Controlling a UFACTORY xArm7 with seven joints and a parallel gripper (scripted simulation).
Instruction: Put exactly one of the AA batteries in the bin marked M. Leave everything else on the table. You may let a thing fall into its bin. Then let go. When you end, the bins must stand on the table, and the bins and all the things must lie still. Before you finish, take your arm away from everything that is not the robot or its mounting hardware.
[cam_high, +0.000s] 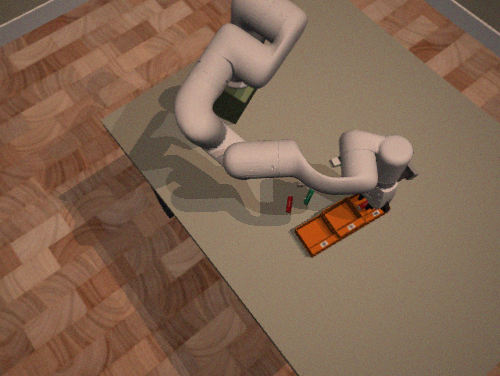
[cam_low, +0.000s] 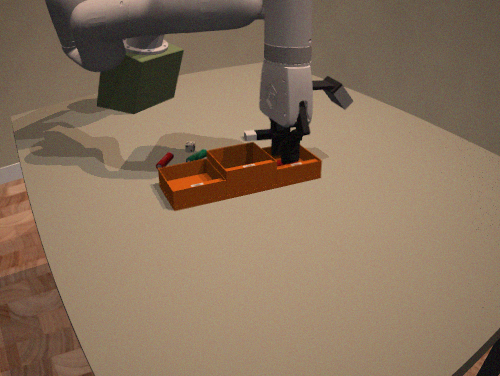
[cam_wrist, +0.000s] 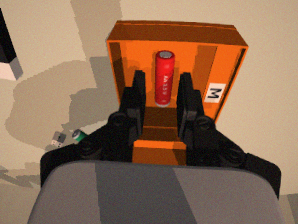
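Right now my hand is 3 cm above the red battery. The rest, counted from my hand: small white die: 15 cm behind, 12 cm to the right, 3 cm below; then green battery: 12 cm to the right, 10 cm behind, 4 cm below; then black-and-white block: 15 cm behind, 4 cm below, 2 cm to the left.
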